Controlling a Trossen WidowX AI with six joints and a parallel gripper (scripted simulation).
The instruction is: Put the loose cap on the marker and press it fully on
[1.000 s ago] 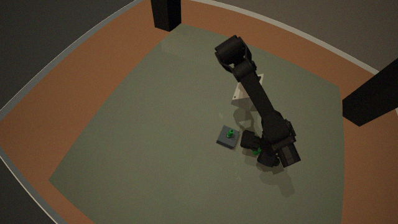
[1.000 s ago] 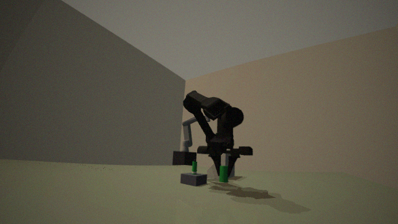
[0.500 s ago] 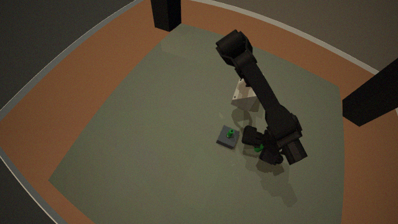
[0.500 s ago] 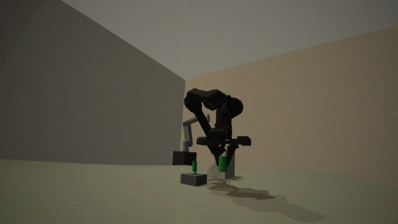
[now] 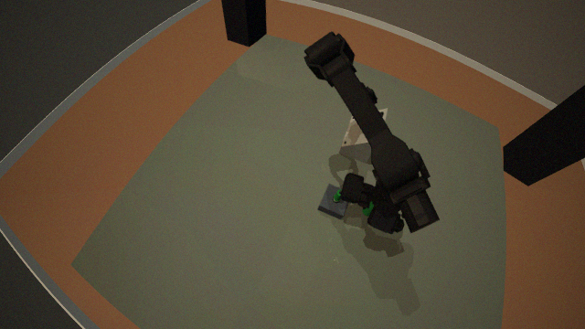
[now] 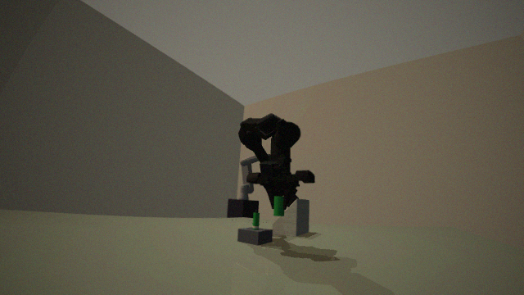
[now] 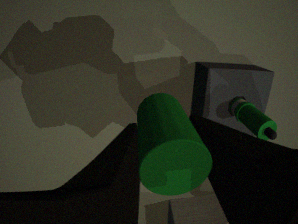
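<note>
My gripper tip is now 1 cm past the green marker, 9 cm to the left of it and 3 cm above it. Round my gripper tip: holder block (1 cm behind, 9 cm to the right, 8 cm below); then green cap (1 cm above).
</note>
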